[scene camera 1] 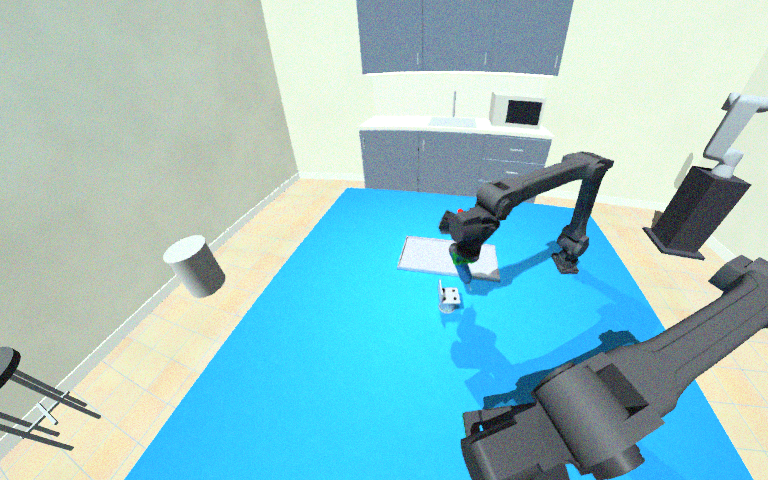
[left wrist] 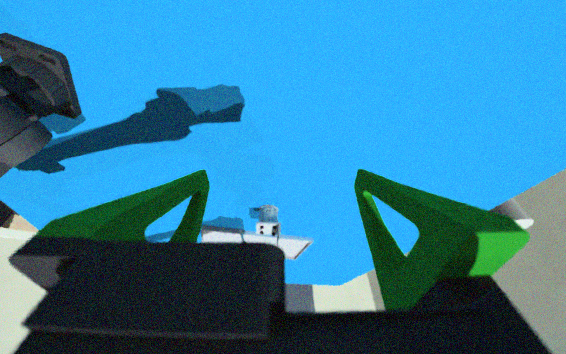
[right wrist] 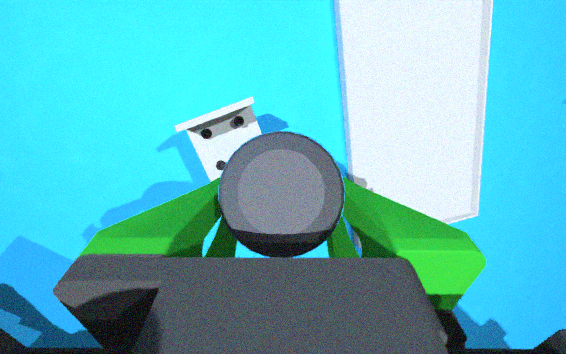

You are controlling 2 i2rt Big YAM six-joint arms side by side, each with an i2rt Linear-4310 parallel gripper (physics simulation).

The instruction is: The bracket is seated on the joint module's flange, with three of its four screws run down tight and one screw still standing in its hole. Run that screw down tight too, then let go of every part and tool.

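Frame: origin at the left arm's base, x down, y ahead, z right, level; centimetres.
Seen in the pictures: left gripper, between the fingertips: (left wrist: 281,177); right gripper, between the fingertips: (scene camera 1: 456,258); left arm's base, origin of its link: (left wrist: 46,78); right arm's base, origin of its link: (scene camera 1: 563,264).
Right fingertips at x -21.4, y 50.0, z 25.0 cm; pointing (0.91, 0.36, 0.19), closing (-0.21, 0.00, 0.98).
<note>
Pixels of each thing's top centre, then the offset from my right fingertips to it. Level surfaces: height alone.
- round joint module, centre of its top: (left wrist: 267,228) (scene camera 1: 448,295) dx +15.0, dy +0.1, dz -2.5 cm
- white tray, centre of its top: (right wrist: 421,97) (left wrist: 255,247) (scene camera 1: 449,255) dx +19.8, dy +5.3, dz +23.9 cm
- small red object, centre of its top: (scene camera 1: 460,213) dx +18.0, dy +6.3, dz +57.3 cm
- blue mat, height of its surface: dx +21.4 cm
The white bracket (scene camera 1: 451,293) (left wrist: 263,229) (right wrist: 227,146) sits on the round joint module (scene camera 1: 447,309) (left wrist: 269,214) on the blue mat. In the right wrist view three dark screw spots show on the bracket; its lower right corner is hidden, and I cannot tell which screw stands up. My right gripper (scene camera 1: 463,259) (right wrist: 282,177) is shut on the screwdriver (scene camera 1: 464,273) (right wrist: 281,187), whose dark round end faces the wrist camera. In scene camera 1 the blue handle points down, above and right of the bracket. My left gripper (left wrist: 281,177) is open and empty, well away from the bracket.
A white tray (scene camera 1: 424,257) (left wrist: 296,246) (right wrist: 410,100) lies close behind the bracket in scene camera 1. A small red object (scene camera 1: 459,211) shows beyond it, beside the right arm. A grey cylinder (scene camera 1: 198,268) stands at the left, off the blue mat (scene camera 1: 317,339).
</note>
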